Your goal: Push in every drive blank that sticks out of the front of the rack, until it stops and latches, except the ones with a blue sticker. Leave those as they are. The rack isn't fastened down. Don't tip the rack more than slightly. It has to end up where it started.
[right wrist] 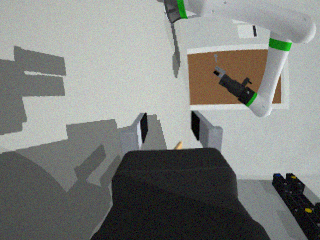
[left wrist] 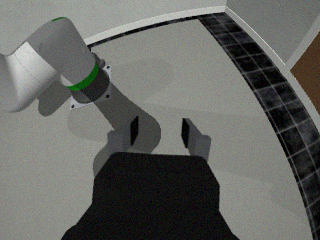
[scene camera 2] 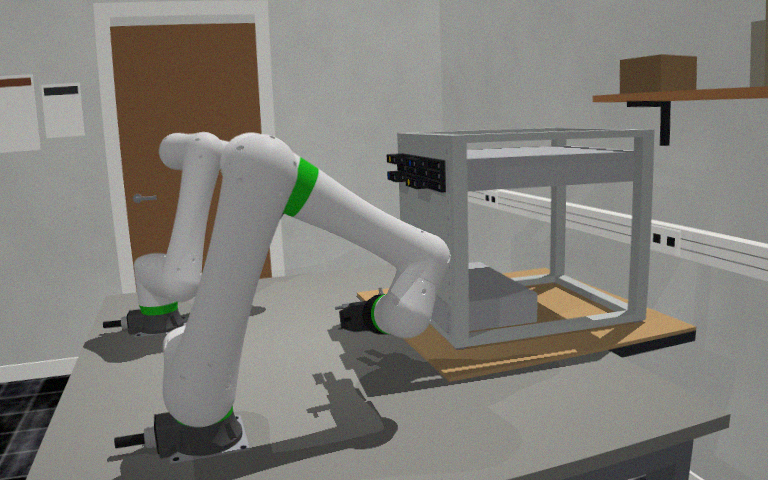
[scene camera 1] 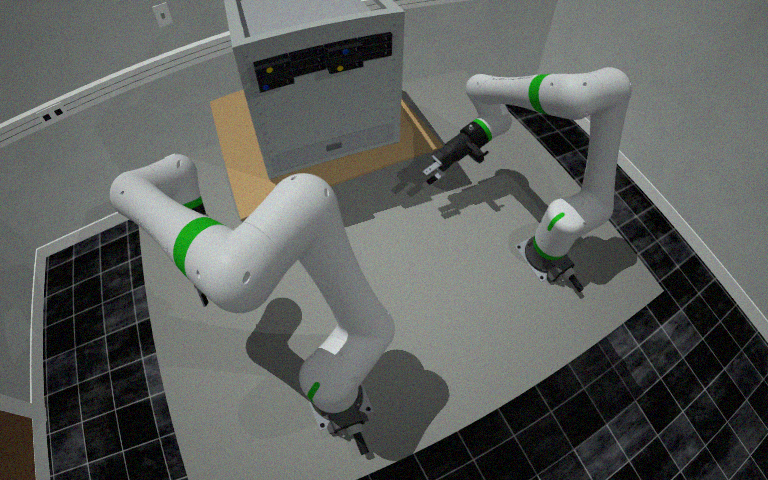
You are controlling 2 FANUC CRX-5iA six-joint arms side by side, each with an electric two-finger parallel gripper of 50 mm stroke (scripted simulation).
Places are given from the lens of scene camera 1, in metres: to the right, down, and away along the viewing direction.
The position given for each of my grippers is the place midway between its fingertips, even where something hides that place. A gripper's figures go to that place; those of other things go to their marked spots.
my right gripper (scene camera 1: 426, 178): 0.14, -0.20, 1.33
grey rack (scene camera 1: 321, 117): -0.21, -0.42, 1.34
